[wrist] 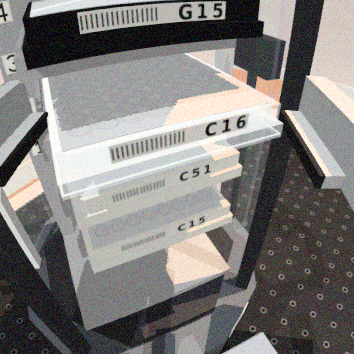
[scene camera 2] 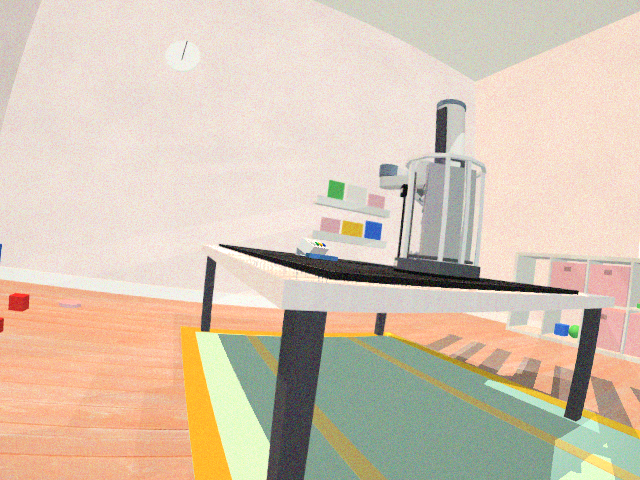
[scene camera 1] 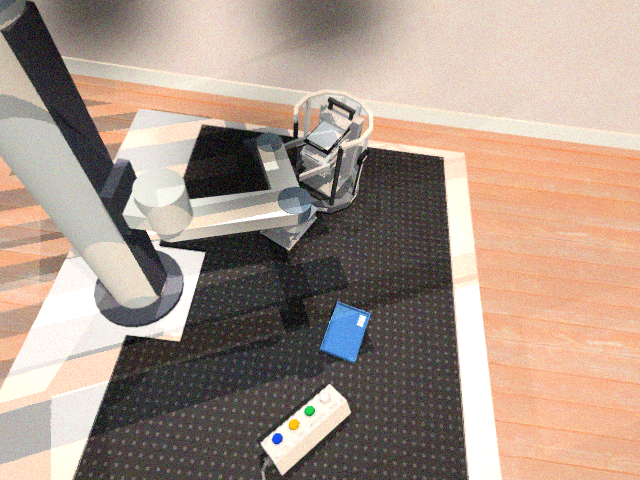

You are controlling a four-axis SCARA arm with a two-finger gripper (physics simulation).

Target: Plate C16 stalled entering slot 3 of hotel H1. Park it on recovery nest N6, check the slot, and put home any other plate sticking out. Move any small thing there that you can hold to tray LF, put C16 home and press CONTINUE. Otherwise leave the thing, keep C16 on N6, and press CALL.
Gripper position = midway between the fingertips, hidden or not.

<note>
The gripper (scene camera 1: 318, 152) touches a plate rack (scene camera 2: 443, 196) and a clear plate (wrist: 108, 124).
The gripper is seen too in the wrist view (wrist: 161, 94). The plate rack also shows in the wrist view (wrist: 198, 288).
</note>
